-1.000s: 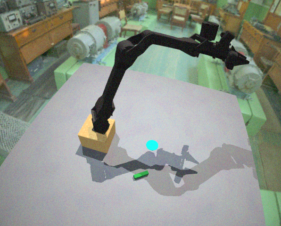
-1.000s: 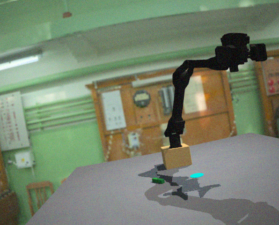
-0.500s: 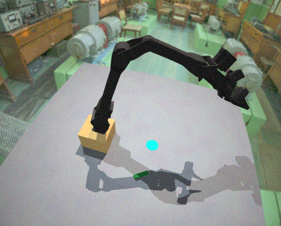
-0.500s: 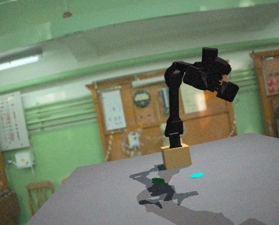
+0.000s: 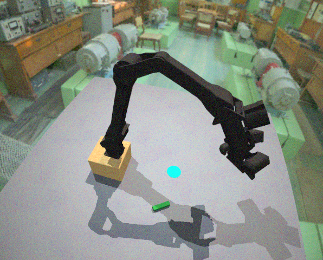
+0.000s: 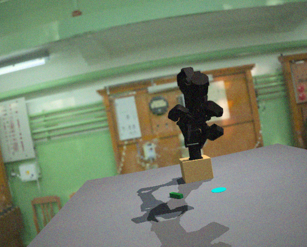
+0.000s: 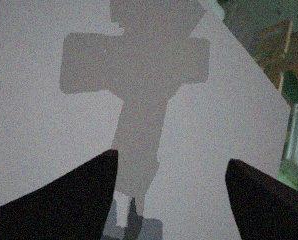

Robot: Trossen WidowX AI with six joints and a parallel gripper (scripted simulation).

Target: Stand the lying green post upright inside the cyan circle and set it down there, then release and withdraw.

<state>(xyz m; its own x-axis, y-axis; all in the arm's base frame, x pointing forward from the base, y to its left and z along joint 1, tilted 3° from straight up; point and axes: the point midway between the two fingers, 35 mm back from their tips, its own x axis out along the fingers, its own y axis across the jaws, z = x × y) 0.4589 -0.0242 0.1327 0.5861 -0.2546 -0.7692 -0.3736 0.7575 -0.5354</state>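
My gripper tip is now 24 cm past the green post, 22 cm above it and 9 cm to the left of it. From my gripper tip the other things lie so: cyan circle: 23 cm below, 23 cm behind, 8 cm to the left.
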